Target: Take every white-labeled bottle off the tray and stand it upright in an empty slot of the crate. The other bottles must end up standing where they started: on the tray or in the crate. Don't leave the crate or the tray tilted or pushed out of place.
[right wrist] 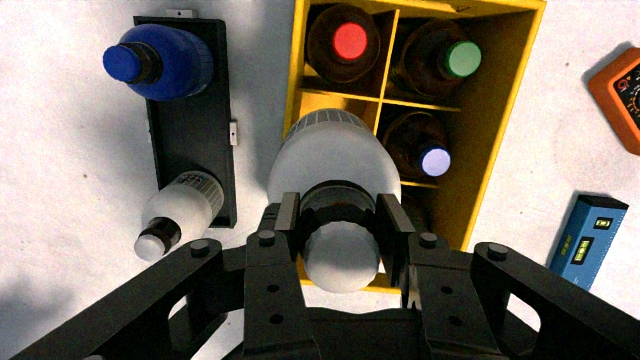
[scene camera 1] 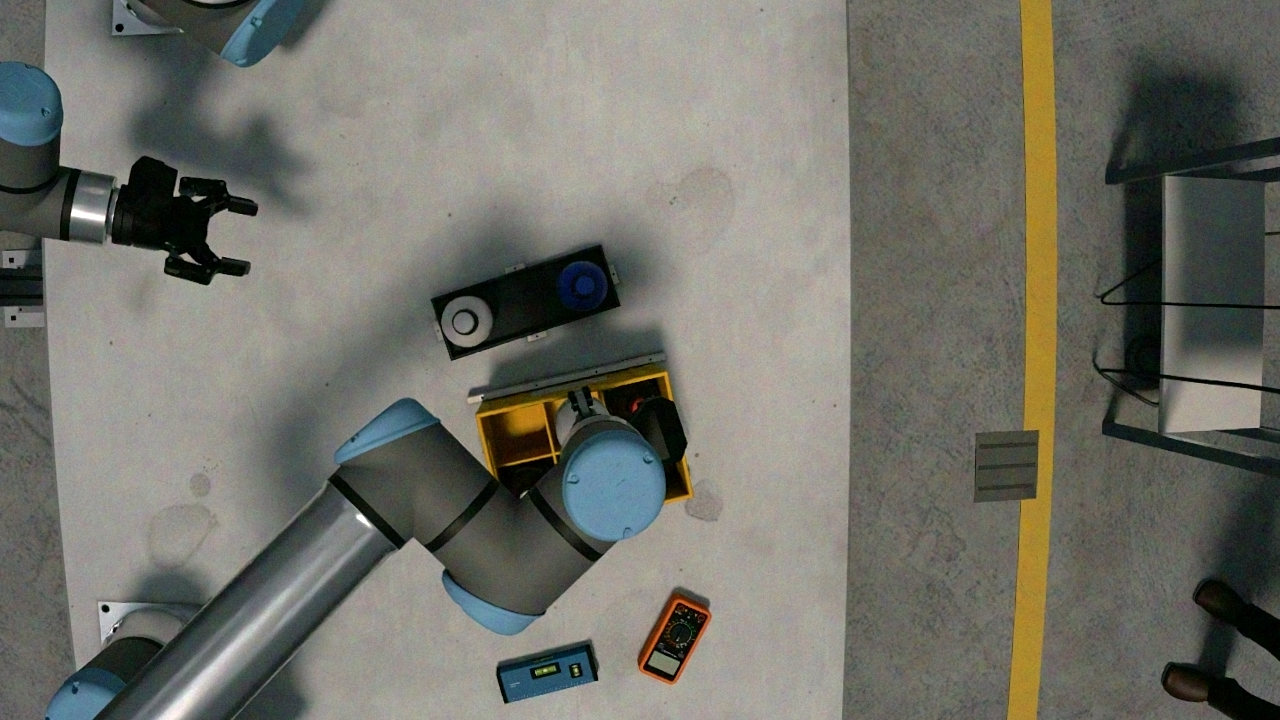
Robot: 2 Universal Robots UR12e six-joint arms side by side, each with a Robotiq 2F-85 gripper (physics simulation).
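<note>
A white-labeled bottle (right wrist: 332, 155) is gripped by its neck in my right gripper (right wrist: 337, 212). It is upright over the crate's middle slot on the tray side; whether its base is inside the slot is hard to tell. The yellow crate (scene camera 1: 484, 441) (right wrist: 492, 165) also holds brown bottles with red (right wrist: 350, 41), green (right wrist: 463, 59) and pale violet (right wrist: 435, 161) caps. The black tray (scene camera 1: 529, 308) (right wrist: 187, 130) holds another white-labeled bottle (scene camera 1: 466, 321) (right wrist: 182, 205) at one end and a blue bottle (scene camera 1: 582, 285) (right wrist: 167, 62) at the other. My left gripper (scene camera 1: 243, 237) is open and empty, left of the tray.
An orange multimeter (scene camera 1: 674, 637) (right wrist: 622, 97) and a blue level (scene camera 1: 546, 671) (right wrist: 589, 240) lie below the crate in the scene view. My right arm (scene camera 1: 259, 608) reaches in from the lower left, hiding part of the crate. A grey rail lies along the crate's upper edge.
</note>
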